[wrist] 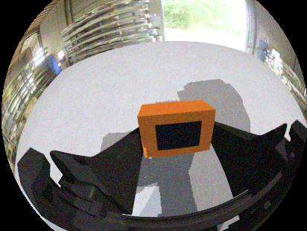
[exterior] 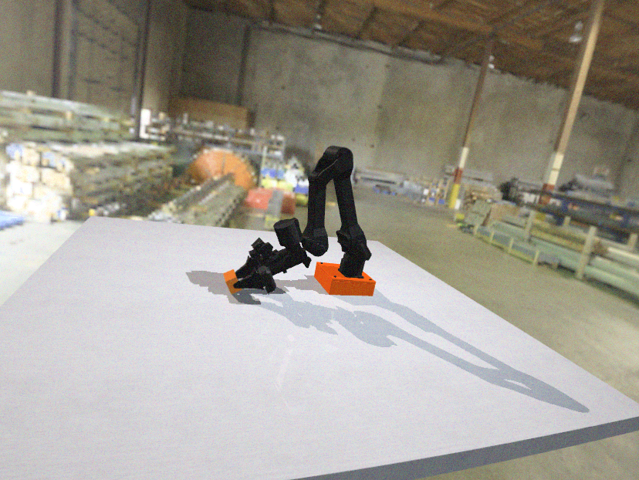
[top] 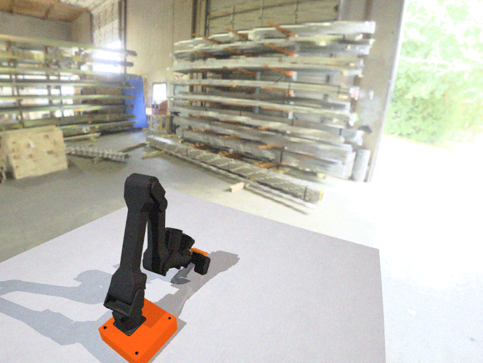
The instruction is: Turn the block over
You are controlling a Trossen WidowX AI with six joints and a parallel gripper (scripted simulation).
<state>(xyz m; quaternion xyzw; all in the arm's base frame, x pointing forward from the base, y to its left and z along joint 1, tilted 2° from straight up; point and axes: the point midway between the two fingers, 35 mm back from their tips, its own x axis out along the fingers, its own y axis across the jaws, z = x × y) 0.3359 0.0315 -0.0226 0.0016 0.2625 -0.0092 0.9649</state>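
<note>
My gripper tip is now 10 mm past the orange block.
</note>
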